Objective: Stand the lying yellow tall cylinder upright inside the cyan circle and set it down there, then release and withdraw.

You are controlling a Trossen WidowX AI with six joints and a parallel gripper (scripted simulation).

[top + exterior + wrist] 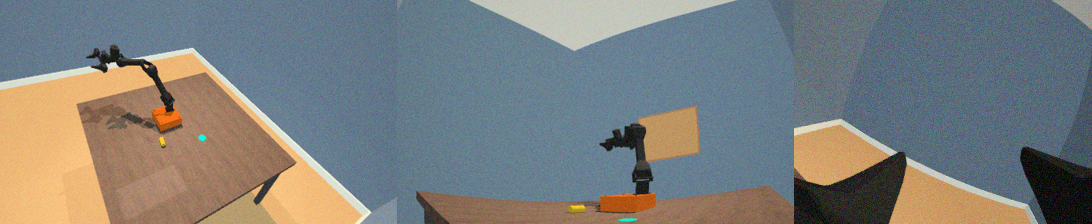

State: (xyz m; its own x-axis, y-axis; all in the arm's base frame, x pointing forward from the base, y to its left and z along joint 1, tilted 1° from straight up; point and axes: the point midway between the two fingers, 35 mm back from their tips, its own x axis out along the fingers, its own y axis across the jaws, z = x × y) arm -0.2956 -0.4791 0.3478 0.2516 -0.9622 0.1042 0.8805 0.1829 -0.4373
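My gripper tip is 55 cm short of the yellow cylinder, 41 cm above it and 36 cm to the right of it.
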